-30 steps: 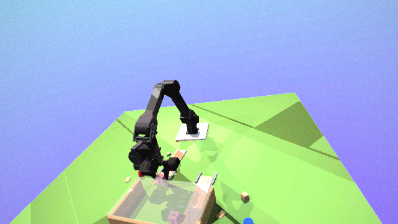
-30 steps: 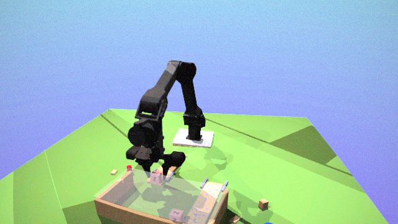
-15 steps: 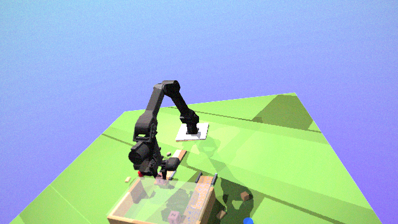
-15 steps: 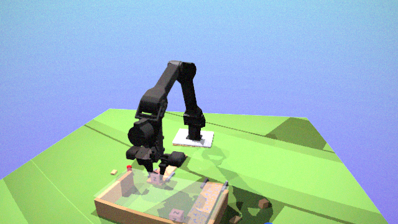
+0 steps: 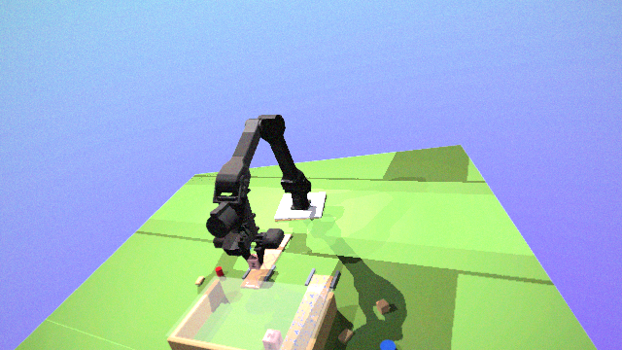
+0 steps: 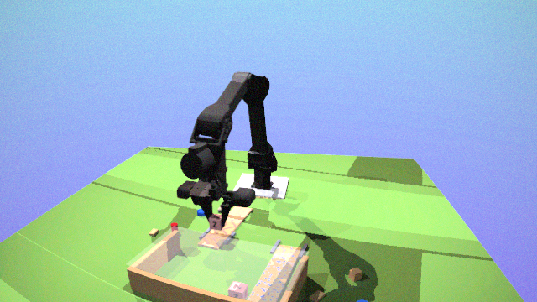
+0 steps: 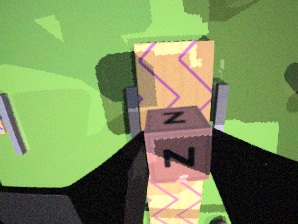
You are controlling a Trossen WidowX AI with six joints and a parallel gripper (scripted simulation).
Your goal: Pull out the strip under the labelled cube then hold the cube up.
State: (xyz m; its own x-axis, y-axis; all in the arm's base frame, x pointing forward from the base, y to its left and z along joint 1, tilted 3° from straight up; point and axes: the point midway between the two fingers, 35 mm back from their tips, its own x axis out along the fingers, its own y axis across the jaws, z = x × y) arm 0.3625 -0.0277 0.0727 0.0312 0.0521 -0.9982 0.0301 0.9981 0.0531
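My gripper tip is now 7 cm past the strip and 4 cm above it. From my gripper tip the other things lie so: red cylinder (12 cm to the right, 3 cm below).
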